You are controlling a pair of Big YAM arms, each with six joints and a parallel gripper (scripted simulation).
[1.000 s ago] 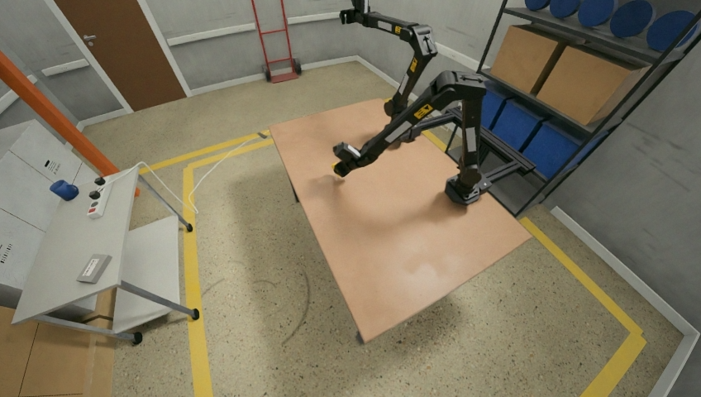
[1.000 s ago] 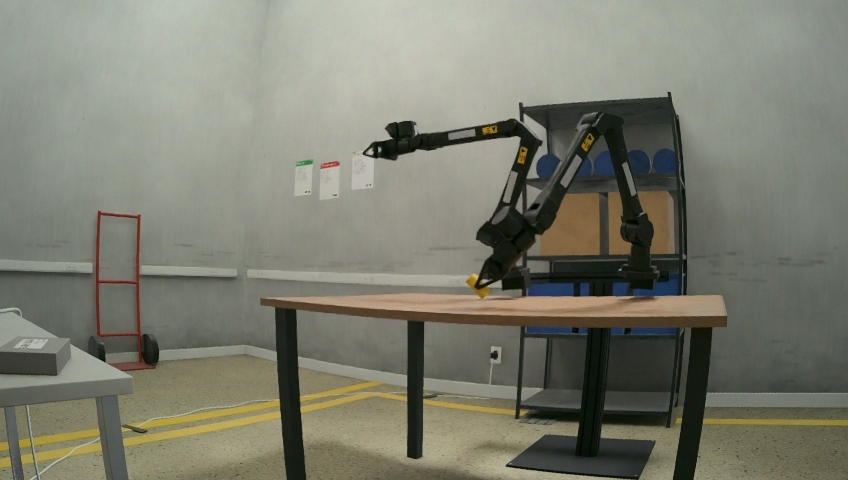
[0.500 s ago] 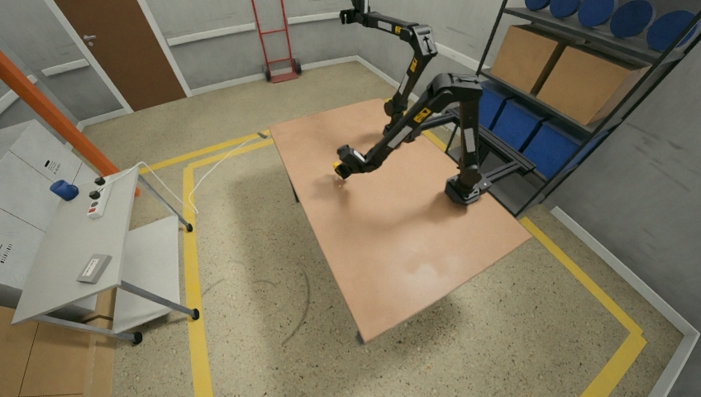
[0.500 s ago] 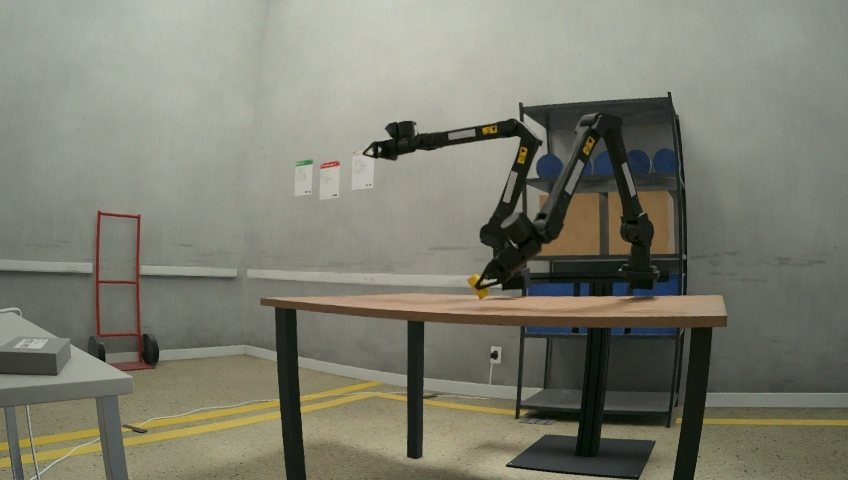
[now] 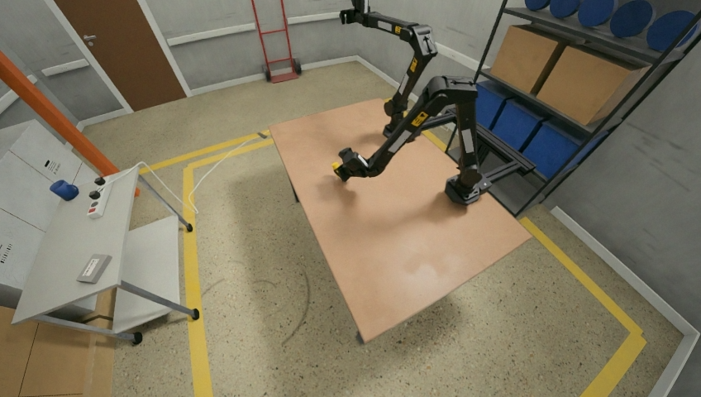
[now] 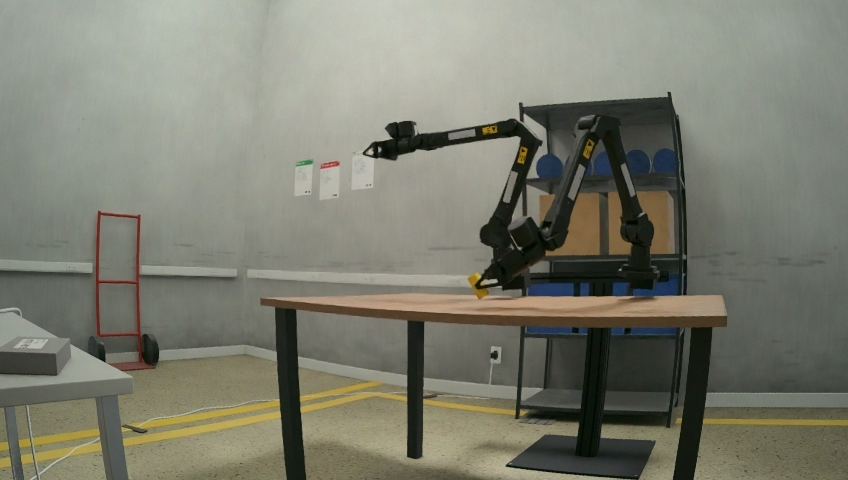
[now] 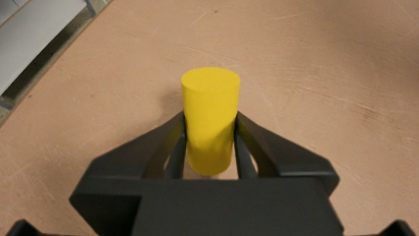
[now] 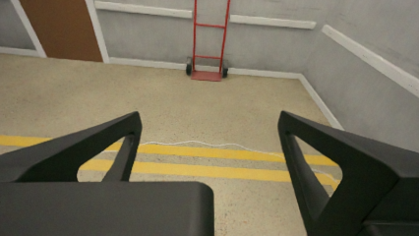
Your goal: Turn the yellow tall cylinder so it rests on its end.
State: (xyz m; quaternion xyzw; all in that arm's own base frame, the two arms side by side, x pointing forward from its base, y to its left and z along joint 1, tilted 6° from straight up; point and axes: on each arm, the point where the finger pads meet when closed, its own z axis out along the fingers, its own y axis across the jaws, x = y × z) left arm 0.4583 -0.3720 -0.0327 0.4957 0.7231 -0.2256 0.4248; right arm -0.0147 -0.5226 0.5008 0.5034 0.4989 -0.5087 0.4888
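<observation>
The yellow tall cylinder lies right at my left hand.
</observation>
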